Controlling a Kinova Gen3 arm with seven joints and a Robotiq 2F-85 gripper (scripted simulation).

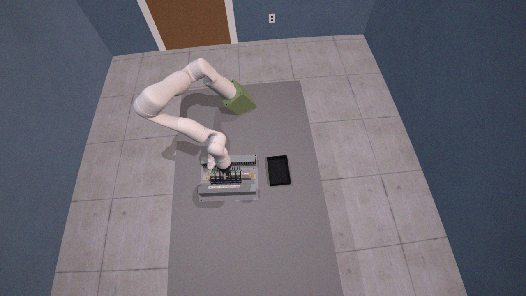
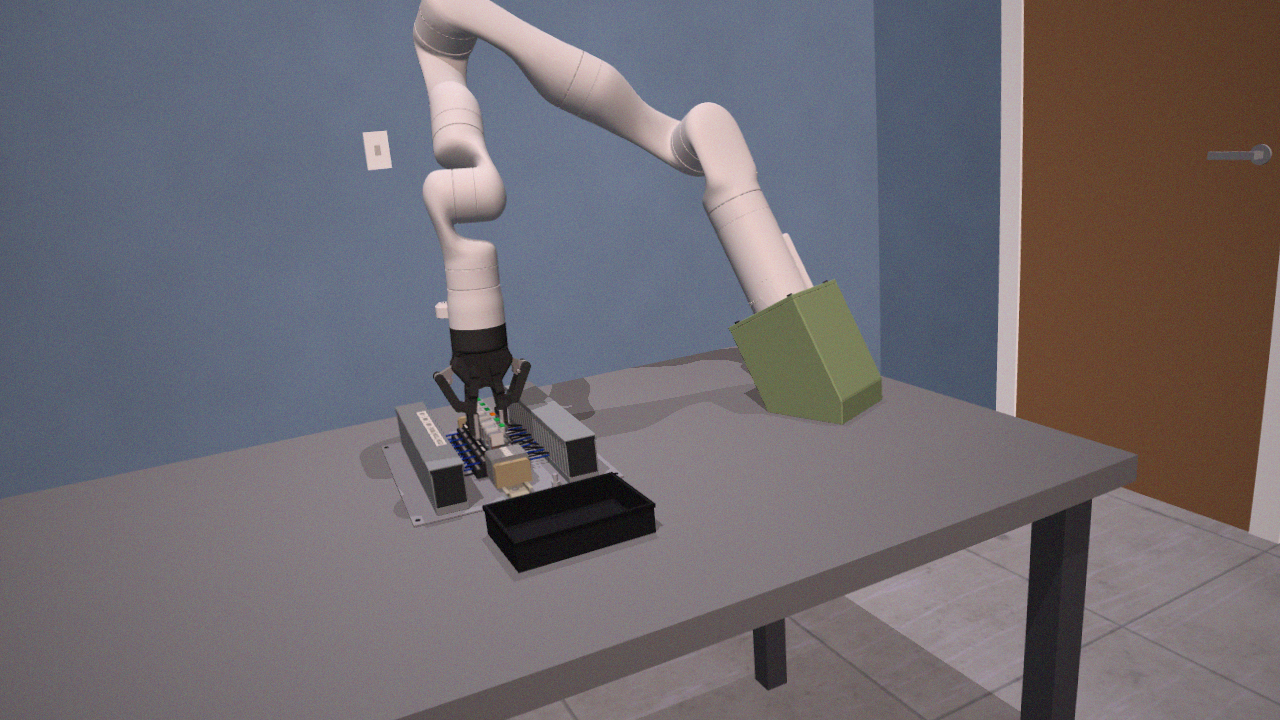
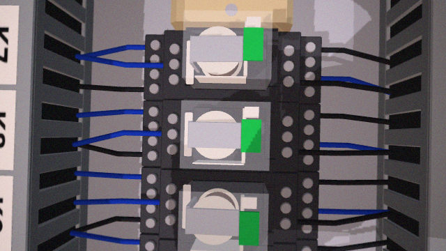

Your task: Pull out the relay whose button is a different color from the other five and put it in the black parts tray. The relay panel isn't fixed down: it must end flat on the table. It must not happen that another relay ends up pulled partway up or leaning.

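My hand is 1 cm above the relay. Also, from my hand: black parts tray 1 cm behind, 28 cm to the left, 4 cm below; relay panel 2 cm below.
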